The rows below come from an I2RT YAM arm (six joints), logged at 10 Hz.
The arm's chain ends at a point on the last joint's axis. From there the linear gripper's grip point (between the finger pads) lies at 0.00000 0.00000 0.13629 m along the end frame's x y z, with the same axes.
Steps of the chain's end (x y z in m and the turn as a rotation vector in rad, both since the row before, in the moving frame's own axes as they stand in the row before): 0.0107 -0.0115 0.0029 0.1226 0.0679 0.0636; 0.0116 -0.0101 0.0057 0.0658 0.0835 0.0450; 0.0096 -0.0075 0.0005 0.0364 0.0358 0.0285; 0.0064 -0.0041 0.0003 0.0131 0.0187 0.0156; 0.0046 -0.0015 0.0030 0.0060 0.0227 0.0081; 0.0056 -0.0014 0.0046 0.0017 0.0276 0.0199; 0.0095 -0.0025 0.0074 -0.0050 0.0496 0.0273; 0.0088 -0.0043 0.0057 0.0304 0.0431 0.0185; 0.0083 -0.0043 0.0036 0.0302 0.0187 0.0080
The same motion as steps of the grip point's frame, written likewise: 0.0204 -0.0278 0.0016 0.1226 0.0679 0.0636; 0.0232 -0.0188 0.0049 0.0658 0.0835 0.0450; 0.0145 -0.0124 0.0003 0.0364 0.0358 0.0285; 0.0090 -0.0059 0.0003 0.0131 0.0187 0.0156; 0.0077 -0.0023 0.0030 0.0060 0.0227 0.0081; 0.0094 -0.0016 0.0045 0.0017 0.0276 0.0199; 0.0162 -0.0017 0.0072 -0.0050 0.0496 0.0273; 0.0147 -0.0084 0.0055 0.0304 0.0431 0.0185; 0.0109 -0.0084 0.0035 0.0302 0.0187 0.0080
